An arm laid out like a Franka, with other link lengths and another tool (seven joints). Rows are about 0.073 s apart.
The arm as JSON. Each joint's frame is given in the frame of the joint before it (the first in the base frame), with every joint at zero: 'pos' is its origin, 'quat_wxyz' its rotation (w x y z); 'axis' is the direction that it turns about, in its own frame. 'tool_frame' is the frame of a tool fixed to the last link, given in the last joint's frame.
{
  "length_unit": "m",
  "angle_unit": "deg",
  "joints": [
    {
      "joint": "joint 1",
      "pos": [
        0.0,
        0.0,
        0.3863
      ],
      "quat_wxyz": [
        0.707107,
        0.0,
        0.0,
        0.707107
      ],
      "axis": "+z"
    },
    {
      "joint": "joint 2",
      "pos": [
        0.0,
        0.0,
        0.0
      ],
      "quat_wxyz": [
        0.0,
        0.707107,
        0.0,
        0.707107
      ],
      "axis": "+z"
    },
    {
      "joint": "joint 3",
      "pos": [
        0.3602,
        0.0,
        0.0
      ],
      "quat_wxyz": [
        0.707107,
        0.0,
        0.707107,
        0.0
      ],
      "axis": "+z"
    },
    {
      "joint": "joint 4",
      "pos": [
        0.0,
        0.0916,
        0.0
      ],
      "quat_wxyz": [
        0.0,
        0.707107,
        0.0,
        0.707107
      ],
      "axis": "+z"
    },
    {
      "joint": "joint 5",
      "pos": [
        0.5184,
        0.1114,
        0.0
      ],
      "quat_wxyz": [
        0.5,
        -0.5,
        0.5,
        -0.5
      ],
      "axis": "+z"
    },
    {
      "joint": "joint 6",
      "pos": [
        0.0,
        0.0,
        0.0
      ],
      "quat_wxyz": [
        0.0,
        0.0,
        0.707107,
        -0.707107
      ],
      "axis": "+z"
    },
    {
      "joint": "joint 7",
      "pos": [
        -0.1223,
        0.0,
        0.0
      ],
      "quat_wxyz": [
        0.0,
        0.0,
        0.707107,
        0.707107
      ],
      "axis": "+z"
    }
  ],
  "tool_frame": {
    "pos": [
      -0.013,
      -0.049,
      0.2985
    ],
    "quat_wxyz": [
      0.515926,
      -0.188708,
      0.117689,
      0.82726
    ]
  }
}
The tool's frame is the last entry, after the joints.
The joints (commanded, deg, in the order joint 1, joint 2, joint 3, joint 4, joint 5, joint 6, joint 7), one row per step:
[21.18, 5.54, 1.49, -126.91, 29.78, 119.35, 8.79]
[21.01, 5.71, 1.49, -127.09, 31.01, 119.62, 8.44]
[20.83, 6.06, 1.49, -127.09, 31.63, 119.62, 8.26]
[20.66, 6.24, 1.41, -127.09, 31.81, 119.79, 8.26]
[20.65, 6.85, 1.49, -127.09, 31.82, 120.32, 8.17]
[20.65, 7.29, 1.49, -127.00, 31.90, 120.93, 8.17]
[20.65, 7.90, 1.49, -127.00, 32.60, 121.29, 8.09]
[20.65, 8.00, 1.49, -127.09, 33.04, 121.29, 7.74]
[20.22, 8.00, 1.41, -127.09, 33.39, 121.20, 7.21]
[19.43, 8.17, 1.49, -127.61, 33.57, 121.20, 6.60]
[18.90, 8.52, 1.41, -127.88, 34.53, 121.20, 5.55]
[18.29, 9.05, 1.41, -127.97, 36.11, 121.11, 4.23]
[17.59, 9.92, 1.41, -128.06, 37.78, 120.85, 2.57]
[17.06, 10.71, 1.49, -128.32, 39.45, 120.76, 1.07]
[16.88, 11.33, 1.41, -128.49, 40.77, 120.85, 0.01]
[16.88, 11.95, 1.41, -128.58, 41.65, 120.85, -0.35]
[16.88, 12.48, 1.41, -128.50, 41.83, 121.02, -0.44]
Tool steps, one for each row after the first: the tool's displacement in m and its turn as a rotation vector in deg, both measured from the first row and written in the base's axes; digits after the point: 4 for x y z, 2 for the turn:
[0.0010, 0.0012, -0.0012, 0.82, 0.30, -0.79]
[0.0013, 0.0008, -0.0040, 1.16, 0.73, -1.24]
[0.0035, -0.0014, -0.0057, 1.21, 0.79, -1.68]
[0.0039, -0.0015, -0.0126, 1.03, 0.84, -1.74]
[0.0066, -0.0017, -0.0165, 0.95, 0.62, -2.03]
[0.0069, -0.0006, -0.0222, 1.21, 1.02, -2.59]
[0.0058, 0.0002, -0.0233, 1.53, 1.19, -2.60]
[0.0086, -0.0040, -0.0226, 1.92, 1.16, -2.85]
[0.0076, -0.0126, -0.0288, 1.98, 1.62, -3.17]
[0.0078, -0.0175, -0.0333, 2.70, 2.03, -3.56]
[0.0089, -0.0202, -0.0369, 3.94, 2.55, -4.14]
[0.0083, -0.0239, -0.0440, 5.26, 3.38, -4.57]
[0.0059, -0.0257, -0.0516, 6.49, 4.17, -4.99]
[0.0048, -0.0263, -0.0574, 7.38, 4.62, -5.42]
[0.0023, -0.0251, -0.0633, 7.82, 5.30, -5.83]
[0.0018, -0.0253, -0.0683, 7.78, 5.56, -5.99]

